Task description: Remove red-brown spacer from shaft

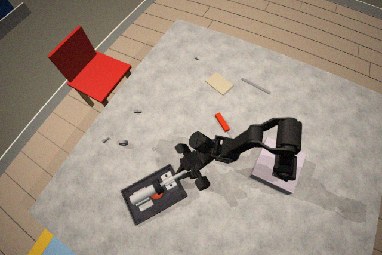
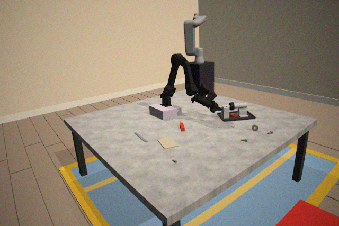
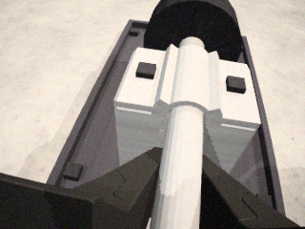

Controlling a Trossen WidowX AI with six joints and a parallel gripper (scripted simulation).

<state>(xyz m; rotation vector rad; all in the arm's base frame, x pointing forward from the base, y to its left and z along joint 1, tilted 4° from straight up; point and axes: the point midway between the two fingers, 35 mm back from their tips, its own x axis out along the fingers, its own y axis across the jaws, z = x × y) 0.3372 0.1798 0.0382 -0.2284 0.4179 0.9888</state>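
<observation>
My gripper tip is now 20 mm short of the shaft, 30 mm to the right of it and 20 mm below it. From my gripper tip the other things lie so: grey ring: 290 mm ahead, 30 mm to the right, 40 mm below; red-brown spacer: 50 mm ahead, 80 mm to the left, 50 mm below; red-handled screwdriver: 90 mm behind, 290 mm to the right, 60 mm below.
</observation>
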